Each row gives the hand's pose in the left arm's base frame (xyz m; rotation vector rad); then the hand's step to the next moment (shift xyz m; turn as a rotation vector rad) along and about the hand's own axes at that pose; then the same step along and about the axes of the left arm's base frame.
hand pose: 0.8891 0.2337 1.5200 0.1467 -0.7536 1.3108
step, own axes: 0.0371 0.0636 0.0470 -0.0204 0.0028 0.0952
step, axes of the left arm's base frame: -0.0750 0.0248 0.0372 -0.0434 -0.0637 0.0596
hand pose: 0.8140 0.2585 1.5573 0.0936 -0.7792 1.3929
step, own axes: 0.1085 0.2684 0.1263 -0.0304 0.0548 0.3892
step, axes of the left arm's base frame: -0.2992 0.0868 0.0521 -0.2178 -0.2064 0.2557
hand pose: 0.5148 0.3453 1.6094 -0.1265 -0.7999 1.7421
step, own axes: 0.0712 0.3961 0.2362 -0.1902 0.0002 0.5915
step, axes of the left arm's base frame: -0.4581 -0.0856 -0.0234 -0.2148 -0.4324 0.3911
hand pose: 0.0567 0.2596 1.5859 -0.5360 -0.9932 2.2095
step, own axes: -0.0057 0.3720 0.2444 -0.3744 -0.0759 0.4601
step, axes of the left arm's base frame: -0.2858 -0.3146 -0.1322 0.0227 -0.4569 0.3852
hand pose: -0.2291 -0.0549 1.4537 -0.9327 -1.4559 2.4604
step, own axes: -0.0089 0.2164 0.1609 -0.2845 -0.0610 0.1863
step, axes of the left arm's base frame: -0.0436 -0.2373 -0.1207 0.1097 -0.2234 0.2396
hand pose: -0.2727 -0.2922 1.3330 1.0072 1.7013 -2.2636
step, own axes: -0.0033 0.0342 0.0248 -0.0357 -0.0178 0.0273
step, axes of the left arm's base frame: 0.0084 -0.0352 -0.0221 0.0072 -0.0280 0.0388
